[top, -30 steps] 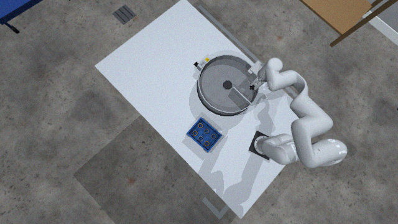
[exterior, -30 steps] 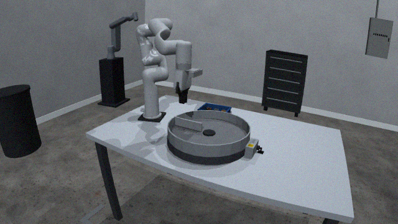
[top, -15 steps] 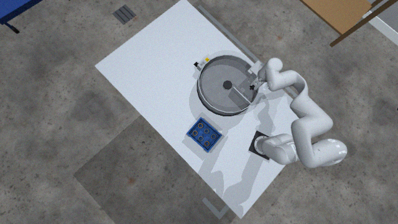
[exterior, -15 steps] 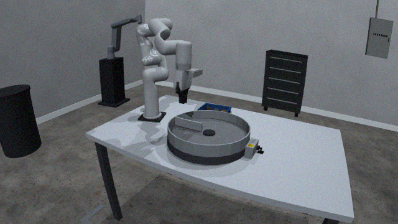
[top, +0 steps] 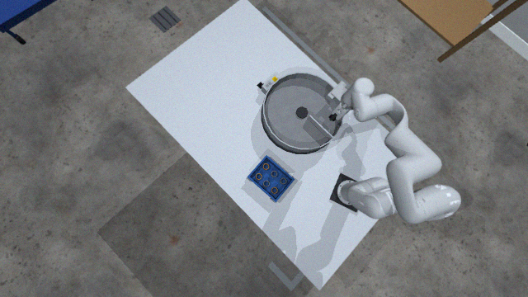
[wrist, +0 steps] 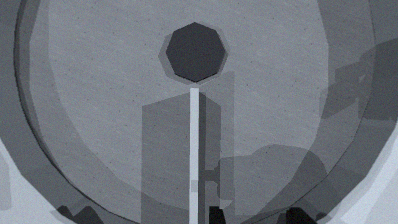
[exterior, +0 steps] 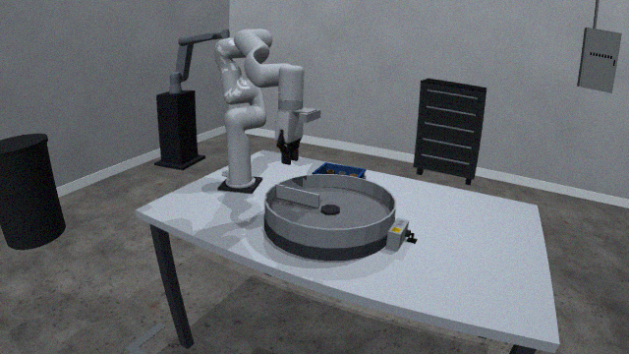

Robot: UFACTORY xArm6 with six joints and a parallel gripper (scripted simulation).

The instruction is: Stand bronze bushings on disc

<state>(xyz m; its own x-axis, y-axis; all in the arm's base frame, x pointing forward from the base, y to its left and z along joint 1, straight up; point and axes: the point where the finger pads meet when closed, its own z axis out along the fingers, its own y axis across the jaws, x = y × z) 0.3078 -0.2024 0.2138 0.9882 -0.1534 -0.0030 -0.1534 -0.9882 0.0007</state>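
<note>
Right now the blue crate is 6 cm ahead of my hand, 39 cm to the left of it and 20 cm below it. Round my hand: turntable disc: 14 cm ahead, 1 cm to the left, 17 cm below.
</note>
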